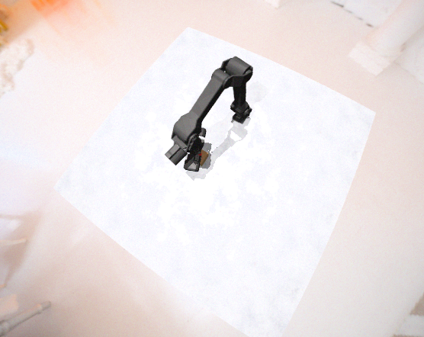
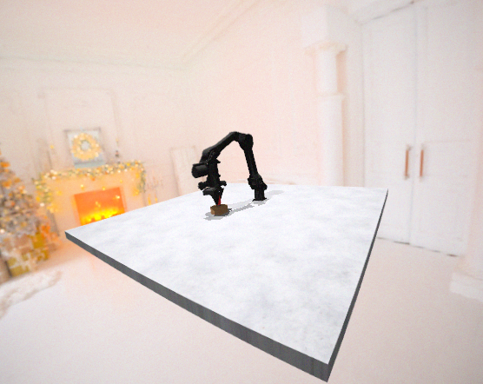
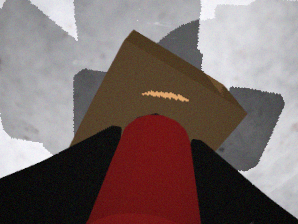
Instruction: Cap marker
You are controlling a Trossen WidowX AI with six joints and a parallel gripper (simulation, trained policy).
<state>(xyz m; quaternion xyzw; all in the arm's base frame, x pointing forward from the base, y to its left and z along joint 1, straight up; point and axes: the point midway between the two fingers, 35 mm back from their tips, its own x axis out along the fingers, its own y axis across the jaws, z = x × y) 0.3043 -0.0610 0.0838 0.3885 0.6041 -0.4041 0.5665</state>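
Now: gripper tip 30 mm below the red cap. The rest, counted from my gripper tip: holder block (30 mm below).
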